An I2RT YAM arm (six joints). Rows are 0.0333 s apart.
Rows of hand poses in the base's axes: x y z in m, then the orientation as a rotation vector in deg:
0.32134 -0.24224 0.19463 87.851 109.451 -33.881
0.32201 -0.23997 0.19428 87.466 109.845 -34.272
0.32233 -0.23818 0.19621 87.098 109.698 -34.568
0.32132 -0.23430 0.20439 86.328 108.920 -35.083
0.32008 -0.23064 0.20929 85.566 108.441 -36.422
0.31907 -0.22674 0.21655 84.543 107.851 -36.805
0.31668 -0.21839 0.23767 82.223 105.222 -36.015
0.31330 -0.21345 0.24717 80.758 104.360 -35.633
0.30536 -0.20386 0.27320 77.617 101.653 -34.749
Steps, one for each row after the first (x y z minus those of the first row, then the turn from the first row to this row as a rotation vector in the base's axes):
0.00067 0.00227 -0.00035 -0.162 0.419 0.263
0.00099 0.00406 0.00158 -0.557 0.423 0.379
-0.00002 0.00794 0.00976 -1.586 0.060 0.509
-0.00126 0.01160 0.01466 -2.809 0.386 0.493
-0.00227 0.01550 0.02192 -3.816 0.040 0.879
-0.00466 0.02385 0.04304 -6.078 -2.582 1.830
-0.00804 0.02879 0.05254 -7.131 -3.630 2.650
-0.01598 0.03838 0.07857 -9.822 -6.483 4.171

